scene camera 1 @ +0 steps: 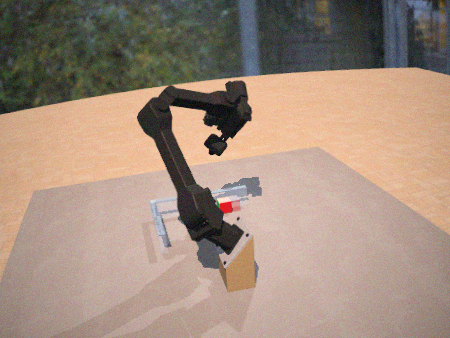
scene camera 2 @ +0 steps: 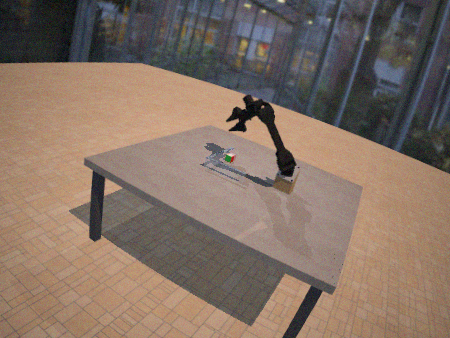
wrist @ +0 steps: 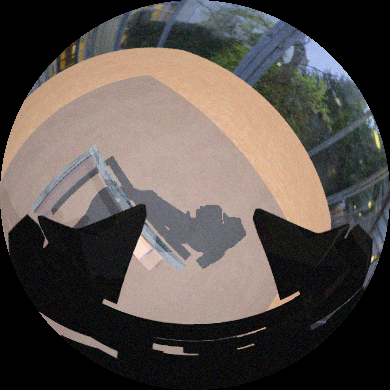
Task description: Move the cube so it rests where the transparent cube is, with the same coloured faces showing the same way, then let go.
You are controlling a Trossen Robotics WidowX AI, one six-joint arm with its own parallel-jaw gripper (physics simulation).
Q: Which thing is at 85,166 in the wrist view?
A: An L-shaped frame.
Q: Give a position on an L-shaped frame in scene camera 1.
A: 162,208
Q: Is my gripper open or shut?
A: Open.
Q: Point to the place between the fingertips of my gripper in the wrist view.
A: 201,212
